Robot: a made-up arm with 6 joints. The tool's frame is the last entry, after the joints.
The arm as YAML. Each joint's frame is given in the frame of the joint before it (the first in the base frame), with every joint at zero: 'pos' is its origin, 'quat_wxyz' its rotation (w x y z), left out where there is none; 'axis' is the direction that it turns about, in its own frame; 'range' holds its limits. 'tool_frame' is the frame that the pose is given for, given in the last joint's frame.
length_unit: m
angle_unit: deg
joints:
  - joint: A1
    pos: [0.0, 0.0, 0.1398]
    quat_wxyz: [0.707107, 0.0, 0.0, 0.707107]
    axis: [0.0, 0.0, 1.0]
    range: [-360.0, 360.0]
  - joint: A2
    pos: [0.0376, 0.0, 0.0]
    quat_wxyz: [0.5, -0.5, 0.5, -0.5]
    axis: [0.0, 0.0, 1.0]
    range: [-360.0, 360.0]
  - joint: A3
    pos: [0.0, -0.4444, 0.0]
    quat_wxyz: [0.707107, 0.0, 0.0, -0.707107]
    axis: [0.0, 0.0, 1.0]
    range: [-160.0, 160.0]
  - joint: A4
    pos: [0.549, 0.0, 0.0]
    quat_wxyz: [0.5, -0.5, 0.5, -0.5]
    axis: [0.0, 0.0, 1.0]
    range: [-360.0, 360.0]
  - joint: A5
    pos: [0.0, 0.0, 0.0]
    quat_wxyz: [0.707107, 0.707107, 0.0, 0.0]
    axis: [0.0, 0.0, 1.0]
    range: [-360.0, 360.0]
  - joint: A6
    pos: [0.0, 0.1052, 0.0]
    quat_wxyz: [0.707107, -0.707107, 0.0, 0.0]
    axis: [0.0, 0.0, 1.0]
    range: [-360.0, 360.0]
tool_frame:
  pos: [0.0, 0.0, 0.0]
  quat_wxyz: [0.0, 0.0, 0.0, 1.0]
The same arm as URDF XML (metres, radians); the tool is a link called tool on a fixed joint. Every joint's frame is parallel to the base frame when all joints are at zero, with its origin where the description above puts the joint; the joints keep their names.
<robot name="arm">
<joint name="A1" type="revolute"><parent link="base_link"/><child link="link1"/><origin xyz="0 0 0.1398"/><axis xyz="0 0 1"/><limit lower="-6.2832" upper="6.2832"/></joint>
<joint name="A2" type="revolute"><parent link="link1"/><child link="link2"/><origin xyz="0 0.0376 0"/><axis xyz="0 1 0"/><limit lower="-6.2832" upper="6.2832"/></joint>
<joint name="A3" type="revolute"><parent link="link2"/><child link="link3"/><origin xyz="0 0 0.4444"/><axis xyz="0 1 0"/><limit lower="-2.7925" upper="2.7925"/></joint>
<joint name="A4" type="revolute"><parent link="link3"/><child link="link4"/><origin xyz="0 0 0.549"/><axis xyz="0 0 1"/><limit lower="-6.2832" upper="6.2832"/></joint>
<joint name="A5" type="revolute"><parent link="link4"/><child link="link5"/><origin xyz="0 0 0"/><axis xyz="0 1 0"/><limit lower="-6.2832" upper="6.2832"/></joint>
<joint name="A6" type="revolute"><parent link="link5"/><child link="link6"/><origin xyz="0 0 0.1052"/><axis xyz="0 0 1"/><limit lower="-6.2832" upper="6.2832"/></joint>
<joint name="tool_joint" type="fixed"><parent link="link6"/><child link="tool"/><origin xyz="0 0 0"/></joint>
<link name="base_link"/>
<link name="link1"/>
<link name="link2"/>
<link name="link3"/>
<link name="link4"/>
<link name="link5"/>
<link name="link6"/>
<link name="tool"/>
</robot>

